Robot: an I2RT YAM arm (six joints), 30 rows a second.
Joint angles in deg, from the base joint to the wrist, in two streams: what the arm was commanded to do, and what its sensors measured. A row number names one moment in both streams.
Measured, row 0:
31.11, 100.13, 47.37, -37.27, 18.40, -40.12
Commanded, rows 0 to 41:
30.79, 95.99, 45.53, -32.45, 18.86, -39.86
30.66, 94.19, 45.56, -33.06, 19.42, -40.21
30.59, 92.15, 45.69, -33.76, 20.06, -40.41
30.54, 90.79, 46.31, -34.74, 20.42, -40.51
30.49, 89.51, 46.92, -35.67, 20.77, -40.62
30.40, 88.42, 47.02, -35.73, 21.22, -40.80
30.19, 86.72, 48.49, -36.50, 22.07, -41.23
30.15, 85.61, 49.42, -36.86, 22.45, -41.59
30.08, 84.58, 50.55, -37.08, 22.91, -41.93
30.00, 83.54, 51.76, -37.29, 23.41, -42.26
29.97, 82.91, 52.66, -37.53, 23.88, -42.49
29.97, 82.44, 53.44, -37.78, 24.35, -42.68
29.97, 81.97, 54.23, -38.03, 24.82, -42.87
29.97, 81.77, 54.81, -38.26, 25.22, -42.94
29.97, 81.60, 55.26, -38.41, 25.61, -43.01
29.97, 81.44, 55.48, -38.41, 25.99, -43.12
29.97, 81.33, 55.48, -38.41, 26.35, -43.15
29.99, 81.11, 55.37, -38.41, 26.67, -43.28
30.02, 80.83, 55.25, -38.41, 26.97, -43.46
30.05, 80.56, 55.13, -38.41, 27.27, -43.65
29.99, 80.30, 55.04, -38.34, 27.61, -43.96
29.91, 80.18, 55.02, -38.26, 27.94, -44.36
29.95, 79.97, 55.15, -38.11, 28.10, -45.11
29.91, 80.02, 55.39, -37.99, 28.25, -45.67
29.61, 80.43, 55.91, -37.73, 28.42, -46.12
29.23, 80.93, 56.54, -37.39, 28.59, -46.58
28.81, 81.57, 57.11, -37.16, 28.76, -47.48
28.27, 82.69, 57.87, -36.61, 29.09, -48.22
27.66, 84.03, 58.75, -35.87, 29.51, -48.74
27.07, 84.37, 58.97, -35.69, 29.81, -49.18
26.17, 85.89, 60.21, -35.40, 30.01, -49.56
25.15, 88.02, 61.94, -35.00, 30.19, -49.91
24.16, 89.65, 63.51, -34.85, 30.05, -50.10
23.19, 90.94, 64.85, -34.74, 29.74, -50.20
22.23, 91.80, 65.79, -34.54, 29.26, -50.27
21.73, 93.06, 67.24, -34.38, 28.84, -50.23
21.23, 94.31, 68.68, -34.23, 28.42, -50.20
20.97, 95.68, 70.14, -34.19, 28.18, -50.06
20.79, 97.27, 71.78, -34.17, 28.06, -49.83
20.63, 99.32, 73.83, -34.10, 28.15, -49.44
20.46, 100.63, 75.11, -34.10, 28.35, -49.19
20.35, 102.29, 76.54, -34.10, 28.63, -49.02
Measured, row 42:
20.79, 98.26, 70.17, -33.83, 26.92, -48.78
